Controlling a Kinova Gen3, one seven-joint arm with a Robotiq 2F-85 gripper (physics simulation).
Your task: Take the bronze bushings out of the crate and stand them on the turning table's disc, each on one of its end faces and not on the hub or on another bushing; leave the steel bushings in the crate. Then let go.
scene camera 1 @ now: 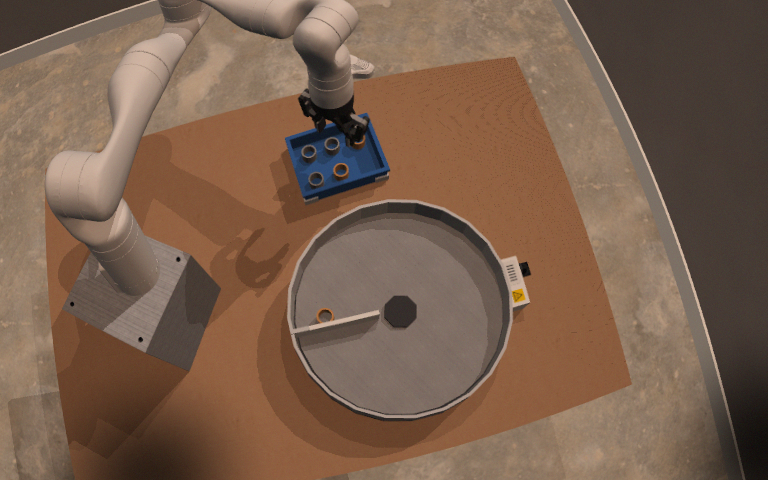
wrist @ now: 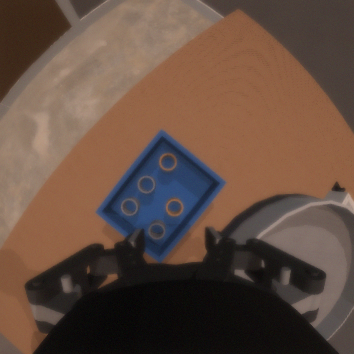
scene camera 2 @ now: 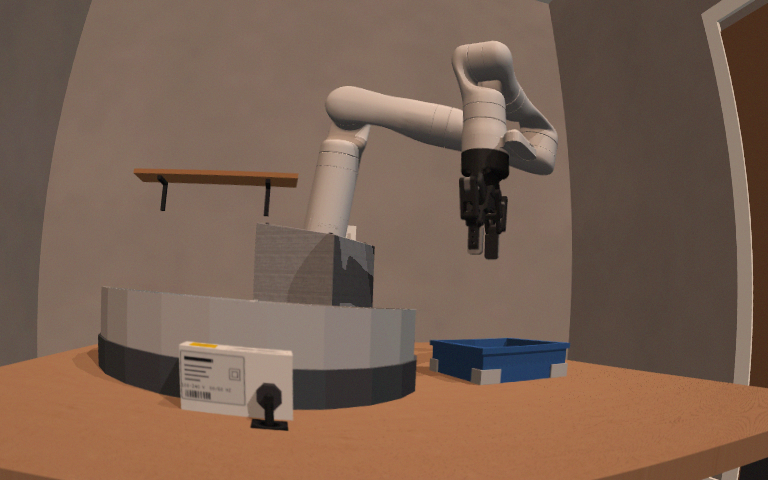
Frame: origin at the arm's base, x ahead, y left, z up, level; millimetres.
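Where they show: gripper, between the fingertips: (scene camera 1: 335, 136) (wrist: 174, 237) (scene camera 2: 483, 256); arm's base, origin of its link: (scene camera 1: 137, 271) (scene camera 2: 324, 235).
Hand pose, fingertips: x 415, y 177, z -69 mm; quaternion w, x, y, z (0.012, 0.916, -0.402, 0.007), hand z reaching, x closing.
Things, the pixels of their top centre, and the offset from my fingertips. "pt": a spot on its surface instead.
- blue crate, centre of its top: (scene camera 2: 498, 342) (wrist: 159, 197) (scene camera 1: 336, 152) 3 mm ahead, 30 mm left, 127 mm down
- steel bushing, centre of its top: (wrist: 128, 206) (scene camera 1: 308, 151) 51 mm back, 61 mm left, 147 mm down
- third bronze bushing, centre of its top: (scene camera 1: 325, 316) 111 mm back, 303 mm right, 99 mm down
- grey disc, centre of its top: (scene camera 1: 400, 311) (wrist: 294, 291) 28 mm ahead, 331 mm right, 116 mm down
- pale bar, a spot on its surface: (scene camera 1: 345, 320) pt 77 mm back, 326 mm right, 77 mm down
- turntable's raised rim, a spot on its surface: (scene camera 1: 507, 339) pt 198 mm ahead, 452 mm right, 77 mm down
- dark hub, centre of its top: (scene camera 1: 400, 311) 28 mm ahead, 331 mm right, 116 mm down
- white box, a spot on its surface: (scene camera 2: 212, 376) pt 281 mm ahead, 363 mm right, 144 mm down
My gripper (scene camera 1: 338, 133) (scene camera 2: 483, 251) (wrist: 174, 237) is open and empty, pointing down high above the blue crate (scene camera 1: 346, 190) (scene camera 2: 526, 365) (wrist: 193, 217). In the crate stand two bronze bushings; one bronze bushing (scene camera 1: 340, 176) (wrist: 174, 215) is near the turntable side, the other bronze bushing (scene camera 1: 359, 146) (wrist: 168, 170) is partly hidden by a finger in the first scene view. Three steel bushings stand there too, one of them a steel bushing (scene camera 1: 308, 159) (wrist: 129, 214). A third bronze bushing (scene camera 1: 325, 309) stands upright on the grey disc (scene camera 1: 430, 362), right beside the pale bar.
The pale bar (scene camera 1: 345, 320) reaches from the turntable's raised rim (scene camera 1: 507, 339) towards the dark hub (scene camera 1: 400, 311). A white box (scene camera 1: 514, 281) (scene camera 2: 212, 376) sits outside the rim. The arm's metal pedestal (scene camera 1: 189, 311) (scene camera 2: 294, 266) stands on the other side.
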